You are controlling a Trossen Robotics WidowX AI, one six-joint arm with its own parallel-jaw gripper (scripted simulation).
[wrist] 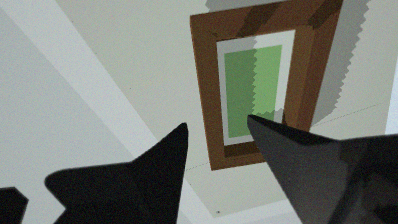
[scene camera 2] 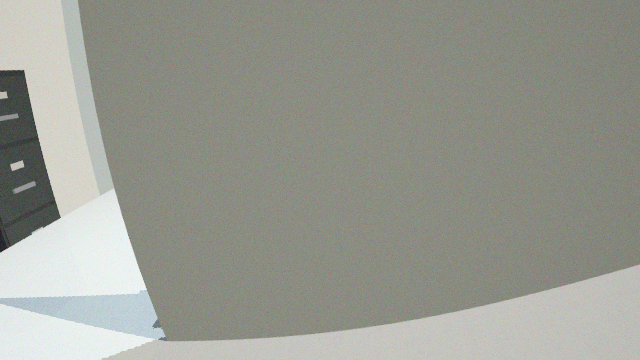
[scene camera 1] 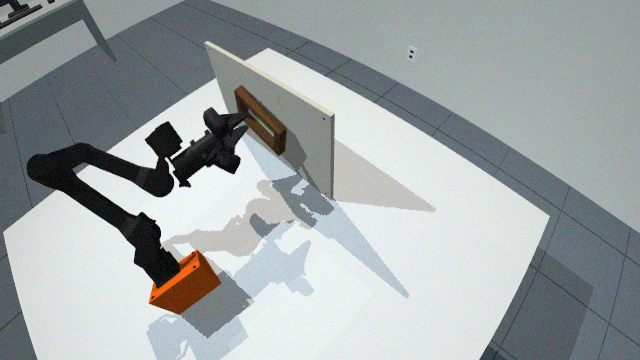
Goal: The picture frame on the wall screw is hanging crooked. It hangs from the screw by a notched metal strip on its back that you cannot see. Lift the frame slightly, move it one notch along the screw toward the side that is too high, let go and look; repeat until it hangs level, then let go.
Scene:
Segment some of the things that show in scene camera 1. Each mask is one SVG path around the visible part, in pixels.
The gripper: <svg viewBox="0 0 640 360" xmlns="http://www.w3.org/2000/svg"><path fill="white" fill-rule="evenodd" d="M210 107L204 111L202 116L208 128L204 131L205 135L197 141L190 141L191 145L188 148L198 158L202 168L205 166L211 168L214 165L231 174L235 174L241 163L241 158L234 155L235 146L249 128L247 125L235 127L245 120L248 114L246 111L234 114L217 114Z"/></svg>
A brown wooden picture frame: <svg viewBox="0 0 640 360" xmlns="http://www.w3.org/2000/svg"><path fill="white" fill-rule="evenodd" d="M240 85L234 90L238 113L247 112L248 116L244 122L279 156L285 151L285 126L271 114L263 103L256 100L247 89Z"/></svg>

